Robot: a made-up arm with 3 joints.
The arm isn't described. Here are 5 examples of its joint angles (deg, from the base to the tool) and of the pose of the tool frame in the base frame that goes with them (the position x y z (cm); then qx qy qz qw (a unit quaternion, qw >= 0)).
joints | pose
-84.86 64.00 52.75 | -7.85 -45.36 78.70 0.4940 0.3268 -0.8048 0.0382
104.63 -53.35 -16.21 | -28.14 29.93 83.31 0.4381 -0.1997 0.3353 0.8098
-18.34 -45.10 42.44 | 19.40 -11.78 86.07 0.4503 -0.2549 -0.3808 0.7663
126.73 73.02 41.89 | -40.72 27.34 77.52 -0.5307 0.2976 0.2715 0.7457
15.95 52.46 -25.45 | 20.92 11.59 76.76 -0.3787 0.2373 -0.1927 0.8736
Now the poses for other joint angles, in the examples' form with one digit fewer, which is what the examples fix.
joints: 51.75 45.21 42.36
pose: 9.7 30.5 80.7 -0.052 0.478 -0.163 0.862
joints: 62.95 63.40 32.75
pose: 1.7 34.3 78.4 -0.273 0.468 -0.091 0.836
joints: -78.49 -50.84 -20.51
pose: -1.0 -38.9 83.0 -0.241 -0.404 -0.829 0.304
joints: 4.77 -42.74 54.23
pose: 19.9 0.9 86.4 0.555 -0.086 -0.184 0.807
